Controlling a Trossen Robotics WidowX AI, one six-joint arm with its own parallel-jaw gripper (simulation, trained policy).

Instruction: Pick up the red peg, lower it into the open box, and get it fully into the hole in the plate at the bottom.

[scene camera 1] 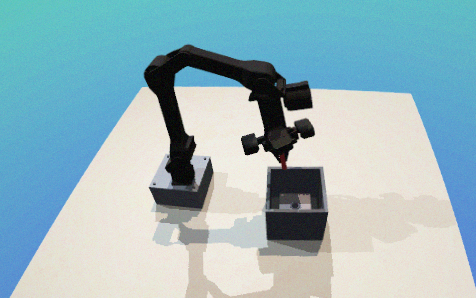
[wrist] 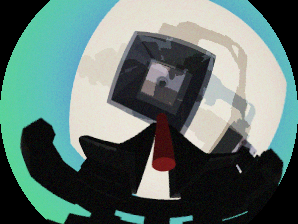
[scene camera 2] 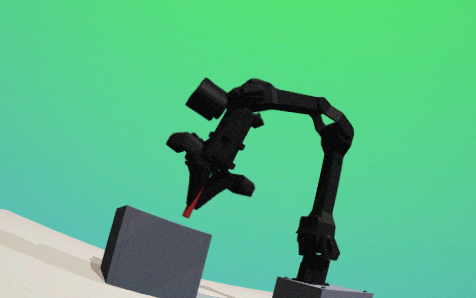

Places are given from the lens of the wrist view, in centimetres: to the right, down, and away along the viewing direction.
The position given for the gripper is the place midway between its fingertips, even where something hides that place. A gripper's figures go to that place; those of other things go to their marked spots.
gripper (wrist: 161, 126): 2, 2, 10
red peg (wrist: 163, 155): 1, 2, 4
dark grey box (wrist: 143, 48): -1, -15, 17
light grey plate (wrist: 157, 74): 2, -10, 20
The marked spots on the red peg and the light grey plate are 20 cm apart.
